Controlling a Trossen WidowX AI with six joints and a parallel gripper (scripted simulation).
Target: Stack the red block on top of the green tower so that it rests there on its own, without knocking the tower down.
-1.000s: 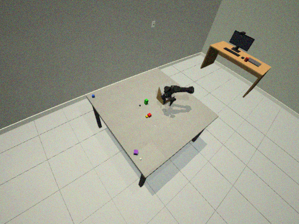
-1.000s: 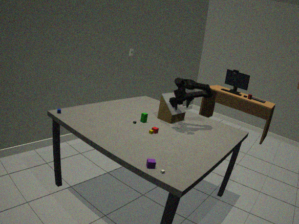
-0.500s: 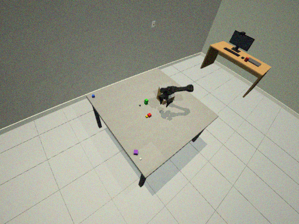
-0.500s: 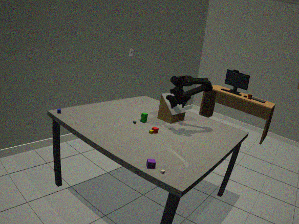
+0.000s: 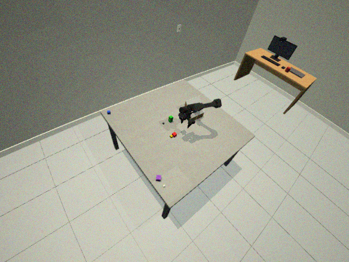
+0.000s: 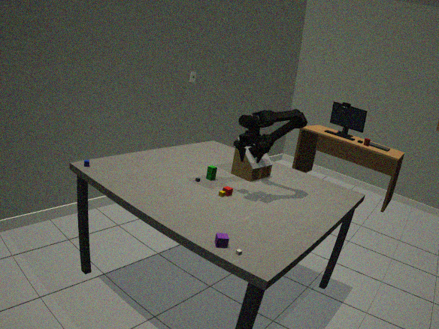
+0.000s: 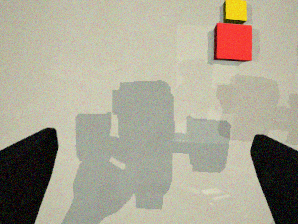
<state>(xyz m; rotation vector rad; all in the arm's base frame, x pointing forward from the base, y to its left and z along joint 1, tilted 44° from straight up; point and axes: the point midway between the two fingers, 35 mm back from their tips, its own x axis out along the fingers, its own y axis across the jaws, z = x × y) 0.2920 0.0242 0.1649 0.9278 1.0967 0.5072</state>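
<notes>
Right now my gripper tip is 60 mm short of the red block, 60 mm to the left of it and 160 mm above it. Also, from my gripper tip: yellow block (90 mm ahead, 70 mm to the right, 170 mm below); purple block (500 mm ahead, 200 mm to the left, 160 mm below); dark block (30 mm ahead, 260 mm to the right, 170 mm below).
</notes>
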